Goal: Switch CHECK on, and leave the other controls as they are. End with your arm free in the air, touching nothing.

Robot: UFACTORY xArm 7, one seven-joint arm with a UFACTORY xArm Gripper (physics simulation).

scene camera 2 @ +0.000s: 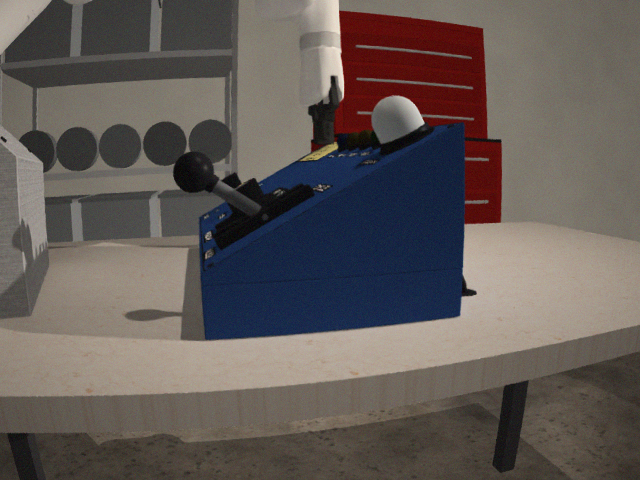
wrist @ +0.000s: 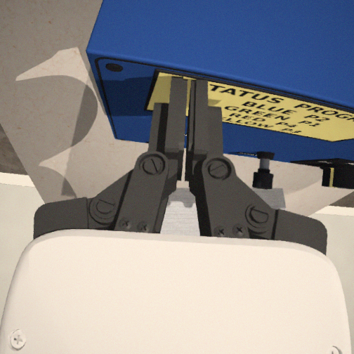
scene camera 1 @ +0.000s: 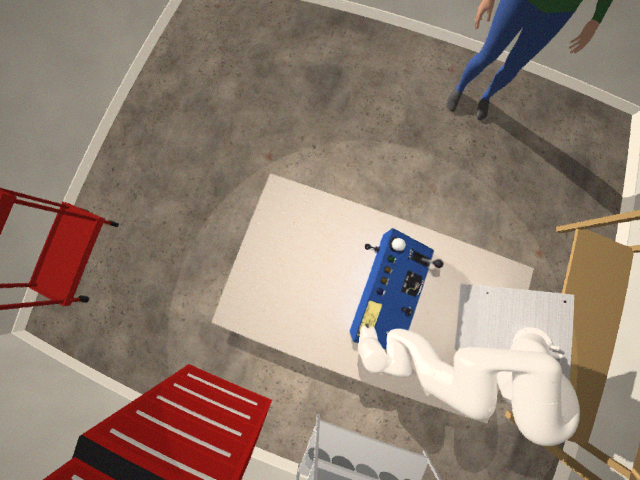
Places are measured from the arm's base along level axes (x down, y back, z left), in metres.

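Pixels of known places: gripper, fingertip midpoint: [scene camera 2: 324, 144].
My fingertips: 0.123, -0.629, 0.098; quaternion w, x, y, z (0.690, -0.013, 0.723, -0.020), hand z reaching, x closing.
Observation:
Ahead of a thing's pixels: the offset from my fingertips to its top centre, as dx, dy, dz. "pt": to the spot under its first point.
The blue console [scene camera 1: 393, 308] [scene camera 2: 361, 242] [wrist: 225, 40] stands on the table, with a yellow status label @(pt +0.011, +0.023, -0.087) [scene camera 1: 371, 312] [scene camera 2: 320, 152] [wrist: 290, 117] on its sloped face. My gripper [scene camera 2: 324, 140] [wrist: 187, 97] is shut and empty. Its fingertips are low at the label's end of the panel and overlap the label in the wrist view; whether they touch the panel I cannot tell. The CHECK switch cannot be made out; the fingers cover part of the panel in the wrist view, so its position cannot be read.
Other controls include a black knob @(+0.045, +0.194, -0.117) [scene camera 1: 406, 311] [wrist: 263, 170], a ball-ended lever @(+0.021, +0.280, -0.347) [scene camera 1: 438, 263] [scene camera 2: 193, 171], a white dome @(pt -0.032, +0.072, -0.382) [scene camera 1: 398, 244] [scene camera 2: 397, 119] and several coloured buttons. A grey metal plate [scene camera 1: 485, 315] lies beside the console under the arm's base.

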